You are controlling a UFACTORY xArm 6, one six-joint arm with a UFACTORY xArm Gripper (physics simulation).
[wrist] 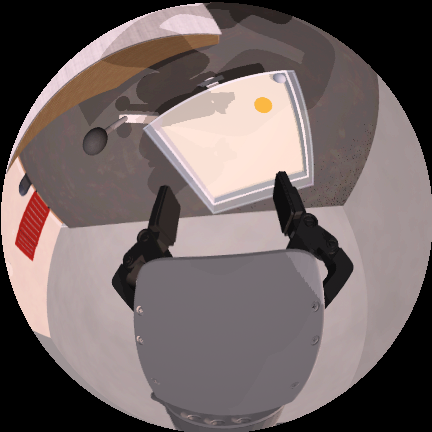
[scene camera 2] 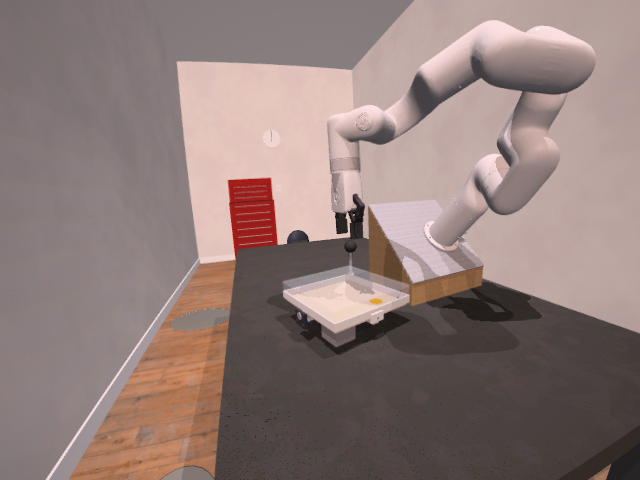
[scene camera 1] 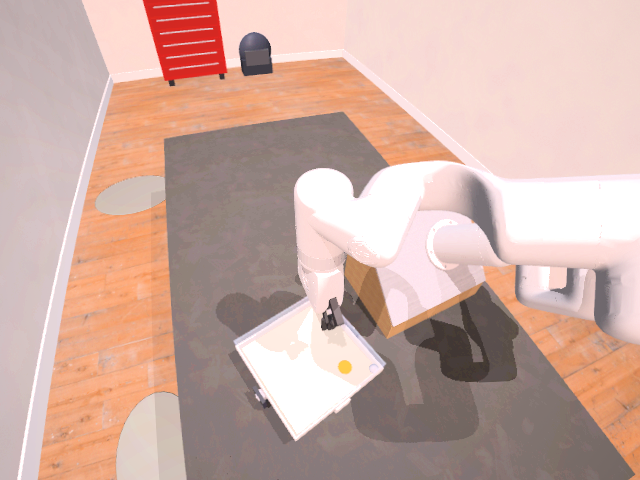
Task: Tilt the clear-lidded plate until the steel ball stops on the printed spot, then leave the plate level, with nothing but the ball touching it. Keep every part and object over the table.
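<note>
The white square plate [scene camera 1: 289, 392] [scene camera 2: 320, 304] [wrist: 225, 150] with a clear lid stands on a pedestal above the table; any slight tilt is hard to judge. The steel ball [scene camera 1: 373, 367] [wrist: 279, 77] rests in a corner of the plate, apart from the orange printed spot [scene camera 1: 344, 366] [scene camera 2: 375, 301] [wrist: 263, 105]. A black ball knob [scene camera 2: 350, 246] [wrist: 95, 141] stands on a thin upright rod at another corner. My gripper [scene camera 1: 330, 325] [scene camera 2: 348, 230] [wrist: 223, 188] is open and empty, pointing down just above the knob in the second scene view. The gripper hides the knob in the first scene view.
A wooden wedge base [scene camera 1: 367, 291] [scene camera 2: 387, 253] with my arm mounted on it stands close beside the plate on the dark table [scene camera 1: 232, 206] [scene camera 2: 310, 403]. Small dark fittings [scene camera 1: 261, 396] [scene camera 2: 301, 316] sit at the plate's side. A red cabinet [scene camera 1: 188, 38] [scene camera 2: 253, 222] stands beyond the table.
</note>
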